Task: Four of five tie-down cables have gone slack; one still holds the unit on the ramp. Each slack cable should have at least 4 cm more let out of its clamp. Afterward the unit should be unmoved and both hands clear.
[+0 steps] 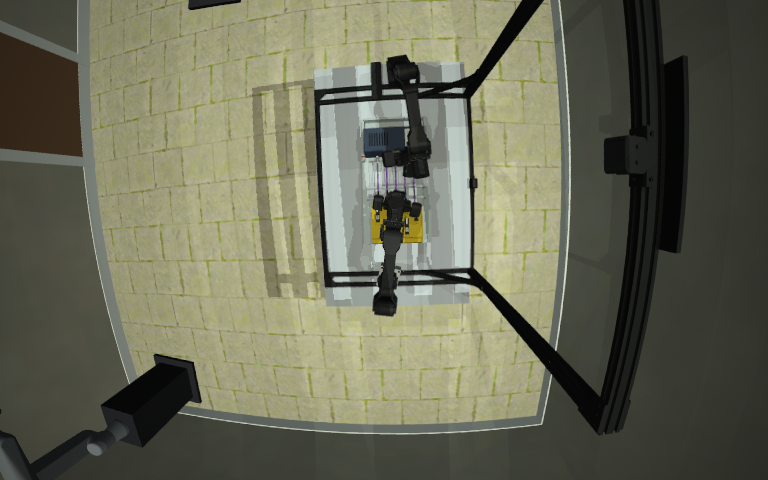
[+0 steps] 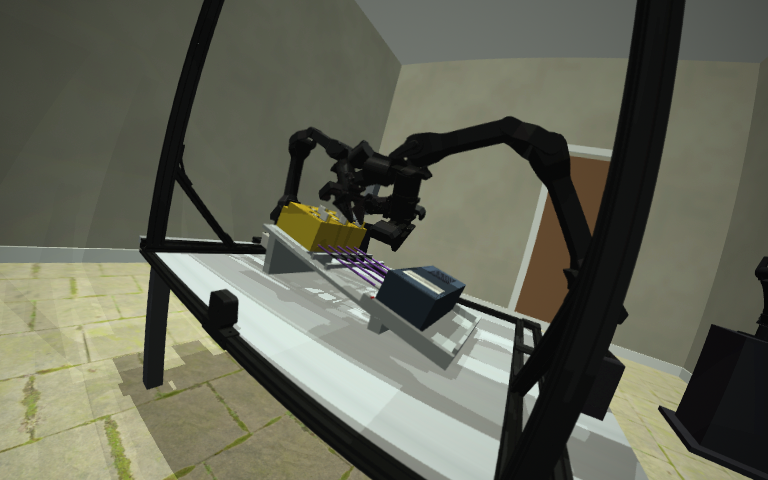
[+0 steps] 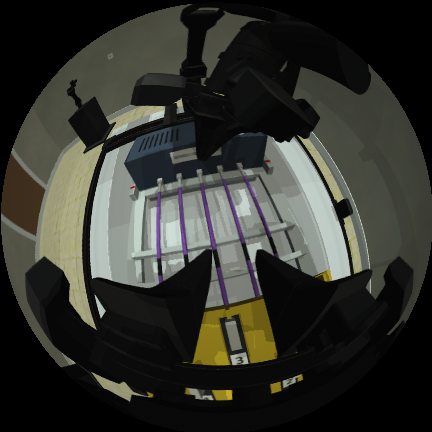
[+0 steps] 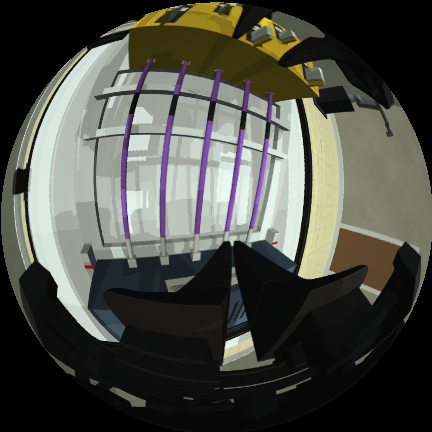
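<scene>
The dark blue unit (image 1: 373, 140) (image 2: 421, 294) (image 3: 160, 162) (image 4: 107, 280) sits low on the grey ramp (image 2: 419, 341). Several purple cables, including one (image 3: 181, 215) (image 4: 164, 190) near a side, run side by side up to the yellow clamp block (image 1: 419, 234) (image 2: 300, 225) (image 4: 175, 46); I cannot tell which are slack. My left gripper (image 3: 233, 254) is partly open and empty, above the block, with clamp 3 (image 3: 233, 335) visible between and beyond its fingers. My right gripper (image 3: 200, 158) (image 4: 231, 246) is shut, above the unit's cable end, with no cable visibly held. Its fingers hide part of the cable fittings.
Ramp crossbars (image 3: 175, 250) lie under the cables. Small red-marked posts (image 3: 268, 166) (image 4: 272, 236) flank the unit. Black frame rails (image 1: 324, 198) edge the table. The two arms are close together above the ramp.
</scene>
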